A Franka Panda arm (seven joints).
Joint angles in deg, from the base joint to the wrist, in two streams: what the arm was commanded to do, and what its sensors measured. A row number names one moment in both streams.
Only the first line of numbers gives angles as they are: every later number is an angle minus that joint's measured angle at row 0.
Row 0, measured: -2.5, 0.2, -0.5, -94.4, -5.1, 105.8, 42.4
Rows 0 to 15, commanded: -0.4, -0.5, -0.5, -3.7, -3.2, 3.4, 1.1; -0.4, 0.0, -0.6, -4.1, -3.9, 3.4, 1.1; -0.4, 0.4, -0.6, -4.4, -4.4, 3.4, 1.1; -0.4, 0.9, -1.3, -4.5, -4.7, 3.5, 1.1; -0.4, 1.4, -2.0, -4.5, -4.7, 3.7, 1.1; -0.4, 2.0, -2.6, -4.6, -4.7, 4.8, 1.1; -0.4, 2.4, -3.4, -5.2, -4.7, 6.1, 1.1; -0.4, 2.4, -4.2, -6.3, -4.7, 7.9, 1.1; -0.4, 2.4, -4.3, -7.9, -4.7, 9.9, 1.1; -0.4, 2.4, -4.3, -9.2, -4.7, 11.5, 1.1; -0.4, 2.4, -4.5, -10.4, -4.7, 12.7, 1.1; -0.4, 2.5, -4.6, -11.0, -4.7, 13.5, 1.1; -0.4, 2.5, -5.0, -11.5, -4.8, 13.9, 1.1; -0.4, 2.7, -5.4, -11.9, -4.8, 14.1, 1.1; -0.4, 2.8, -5.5, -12.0, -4.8, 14.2, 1.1; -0.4, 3.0, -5.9, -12.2, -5.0, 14.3, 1.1
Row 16, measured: -0.4, 3.7, -5.2, -10.6, -3.8, 12.8, 0.0
